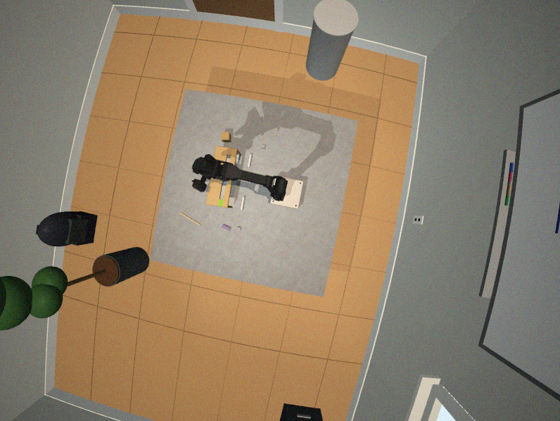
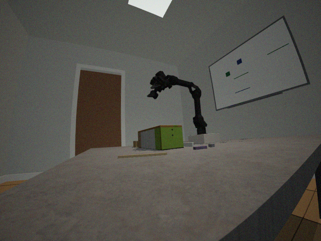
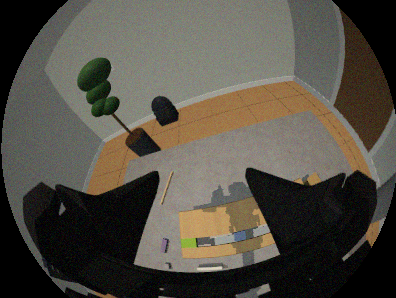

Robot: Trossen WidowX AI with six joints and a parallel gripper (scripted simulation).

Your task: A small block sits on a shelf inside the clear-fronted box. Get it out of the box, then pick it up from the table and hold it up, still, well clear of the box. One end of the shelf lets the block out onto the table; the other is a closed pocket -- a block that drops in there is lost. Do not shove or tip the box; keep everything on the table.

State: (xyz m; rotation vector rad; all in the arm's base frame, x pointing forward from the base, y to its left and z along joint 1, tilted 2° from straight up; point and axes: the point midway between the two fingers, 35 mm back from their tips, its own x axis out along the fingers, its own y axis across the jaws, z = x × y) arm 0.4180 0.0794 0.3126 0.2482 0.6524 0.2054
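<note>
Now: the blue block 29 cm below my gripper tip, 8 cm behind it and 3 cm to the right of it. Also, from my gripper tip: thin wooden stick (37 cm below, 30 cm to the left, 10 cm ahead); then tan cube (35 cm below, 33 cm to the right, 6 cm ahead); then purple block (37 cm below, 26 cm to the left, 17 cm behind).
</note>
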